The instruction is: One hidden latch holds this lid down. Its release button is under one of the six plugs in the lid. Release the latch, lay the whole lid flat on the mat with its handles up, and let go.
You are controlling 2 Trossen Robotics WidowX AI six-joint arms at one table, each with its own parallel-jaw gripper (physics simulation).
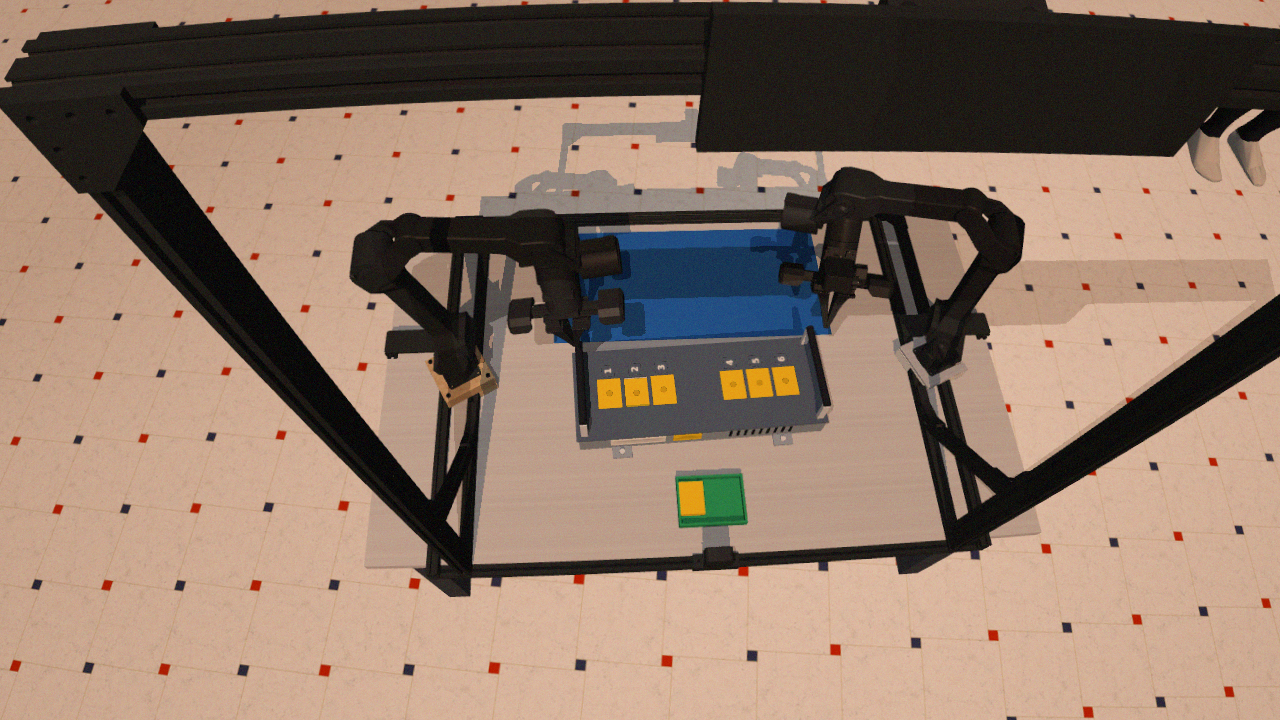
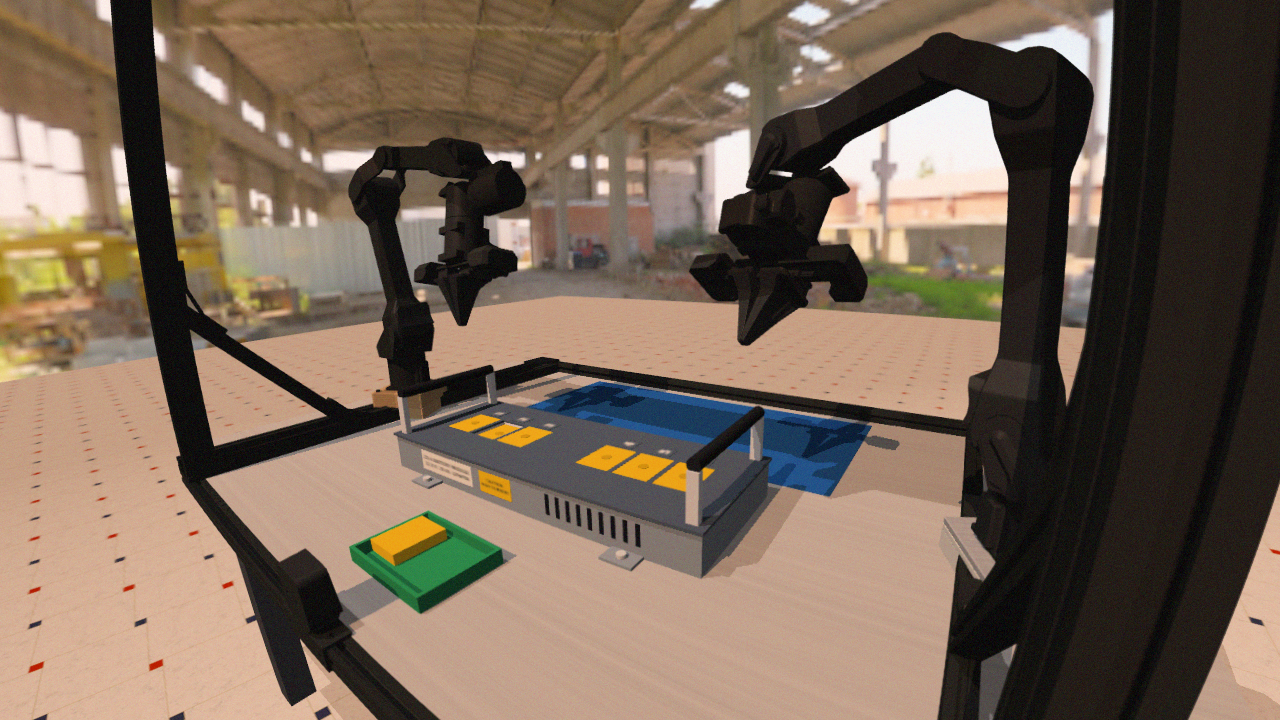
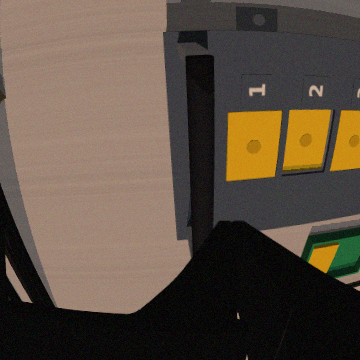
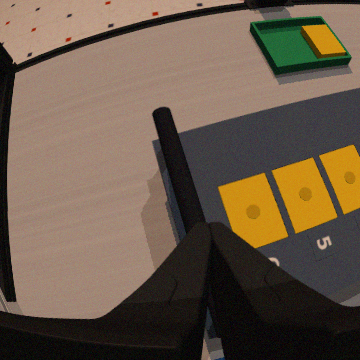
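Seen in the pictures: left gripper, fingertip midpoint: point(image 1: 576, 344) point(image 2: 462, 325) point(image 3: 229, 232); right gripper, fingertip midpoint: point(image 1: 825, 327) point(image 2: 742, 343) point(image 4: 207, 233); left arm's base at its link origin: point(image 1: 459, 368) point(image 2: 409, 385); right arm's base at its link origin: point(image 1: 933, 357).
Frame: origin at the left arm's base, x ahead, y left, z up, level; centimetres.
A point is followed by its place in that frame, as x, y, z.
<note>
The grey lid point(image 1: 697, 410) {33.6, -30.2, 0.1} point(image 2: 566, 457) {37.6, -29.7, 0.2} point(image 3: 296, 200) {23.3, -26.4, 0.2} point(image 4: 250, 136) {46.2, -38.6, 0.2} lies on its box with six yellow plugs in two groups of three point(image 1: 636, 392) {26.1, -21.2, -0.3} point(image 1: 759, 382) {46.7, -31.5, 0.2}. Plug 2 point(image 3: 306, 139) {26.2, -21.2, -0.4} shows a dark gap around it. A black handle stands at each end: one at the left point(image 1: 583, 386) {17.0, -18.0, 6.3} point(image 2: 447, 382) {17.4, -17.7, 5.7} point(image 3: 200, 143) {18.6, -13.5, 6.4}, one at the right point(image 1: 817, 365) {55.2, -36.1, 6.2} point(image 2: 726, 437) {55.1, -38.0, 6.2} point(image 4: 176, 161) {54.1, -39.0, 6.4}. My left gripper point(image 1: 567, 327) {18.5, -13.6, 13.1} point(image 2: 459, 310) {18.5, -13.6, 13.1} point(image 3: 229, 232) {18.5, -13.6, 13.1} is shut and empty, raised above the left handle. My right gripper point(image 1: 833, 310) {56.8, -33.3, 14.1} point(image 2: 752, 332) {56.8, -33.3, 14.1} point(image 4: 207, 233) {56.8, -33.3, 14.1} is shut and empty, raised above the right handle. The blue mat point(image 1: 709, 286) {52.9, -6.6, -4.5} point(image 2: 809, 457) {68.0, -17.8, -4.5} lies behind the box.
A green tray point(image 1: 726, 500) {29.7, -46.1, -4.2} point(image 2: 445, 572) {30.1, -46.4, -4.2} point(image 4: 286, 46) {29.4, -45.6, -4.2} point(image 3: 346, 253) {29.2, -46.3, -4.2} in front of the box holds one loose yellow plug point(image 1: 692, 497) {24.5, -42.7, -3.0} point(image 2: 409, 539) {25.1, -43.6, -3.0} point(image 4: 323, 39) {24.7, -42.5, -3.0}. Black frame rails point(image 1: 602, 567) {5.0, -44.5, -5.3} border the table. A tan block point(image 1: 462, 382) {-0.7, -3.1, 0.4} sits by the left arm's base.
</note>
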